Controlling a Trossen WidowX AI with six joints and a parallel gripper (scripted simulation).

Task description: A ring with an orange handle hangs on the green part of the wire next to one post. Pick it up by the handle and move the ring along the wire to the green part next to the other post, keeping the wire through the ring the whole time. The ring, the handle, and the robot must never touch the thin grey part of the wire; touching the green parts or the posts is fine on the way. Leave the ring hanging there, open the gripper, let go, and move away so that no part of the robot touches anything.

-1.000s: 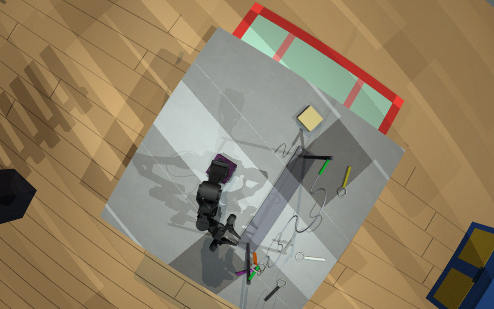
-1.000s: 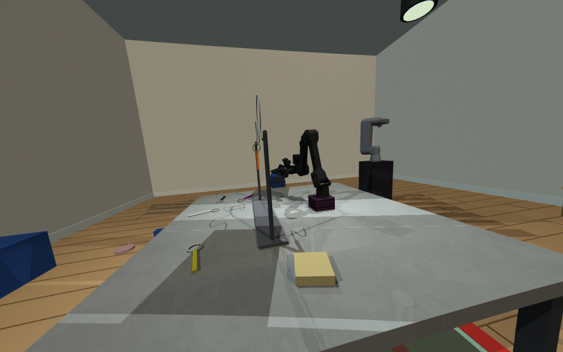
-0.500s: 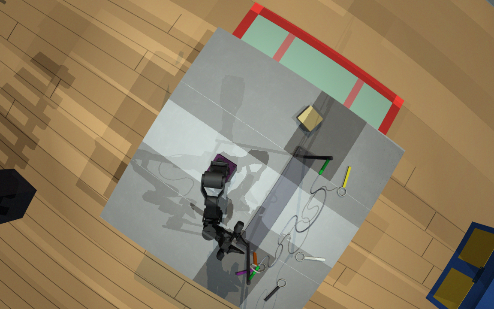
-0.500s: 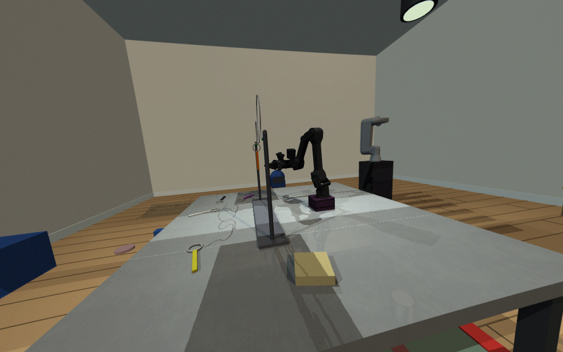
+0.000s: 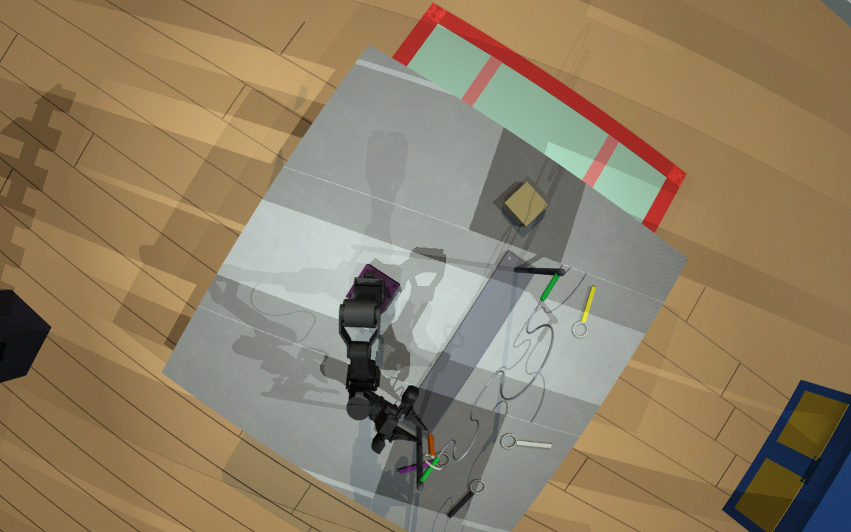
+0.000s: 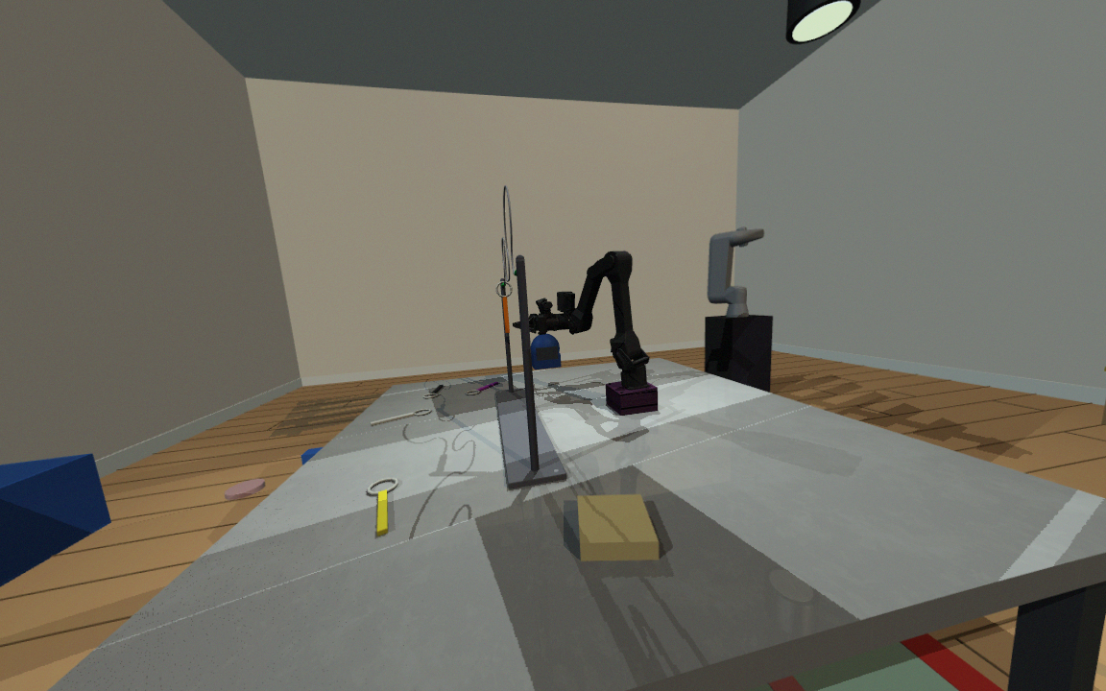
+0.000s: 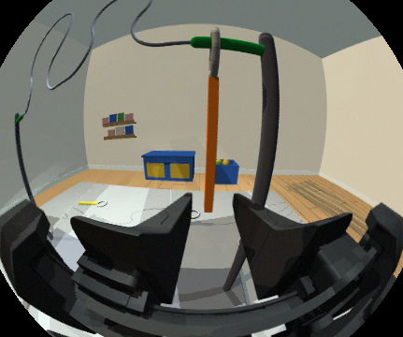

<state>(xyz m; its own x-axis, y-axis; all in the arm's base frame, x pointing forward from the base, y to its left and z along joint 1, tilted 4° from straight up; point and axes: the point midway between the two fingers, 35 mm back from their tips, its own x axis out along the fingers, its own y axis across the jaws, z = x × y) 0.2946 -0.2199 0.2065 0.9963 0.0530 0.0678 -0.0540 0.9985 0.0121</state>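
Right now the ring with orange handle is 2 cm ahead of my gripper tip and 8 cm above it. From my gripper tip the other things lie so: yellow-handled ring (27 cm ahead, 52 cm to the left, 25 cm below); purple-handled ring (14 cm ahead, 16 cm to the right, 25 cm below); tan block (10 cm behind, 70 cm to the left, 25 cm below).
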